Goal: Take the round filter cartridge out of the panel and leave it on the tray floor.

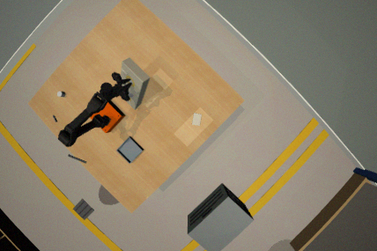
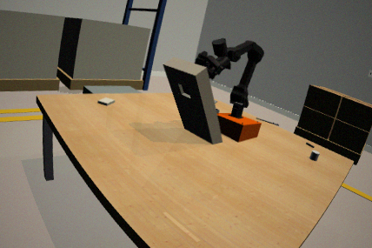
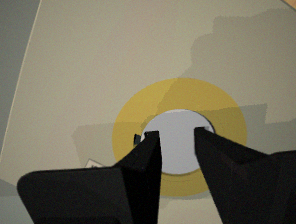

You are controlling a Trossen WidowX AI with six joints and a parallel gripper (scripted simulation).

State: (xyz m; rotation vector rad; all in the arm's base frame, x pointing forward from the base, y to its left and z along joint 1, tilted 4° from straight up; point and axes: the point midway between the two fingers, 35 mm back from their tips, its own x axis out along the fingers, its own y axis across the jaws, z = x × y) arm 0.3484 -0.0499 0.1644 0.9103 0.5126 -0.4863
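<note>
My gripper tip is 80 mm above the grey service panel, 40 mm past it and 10 mm to the right of it. From my gripper tip the other things lie so: round pale cartridge (10 mm below, 10 mm ahead); white block (490 mm to the right, 230 mm below, 30 mm ahead); grey tray (470 mm behind, 230 mm below, 200 mm to the right).
</note>
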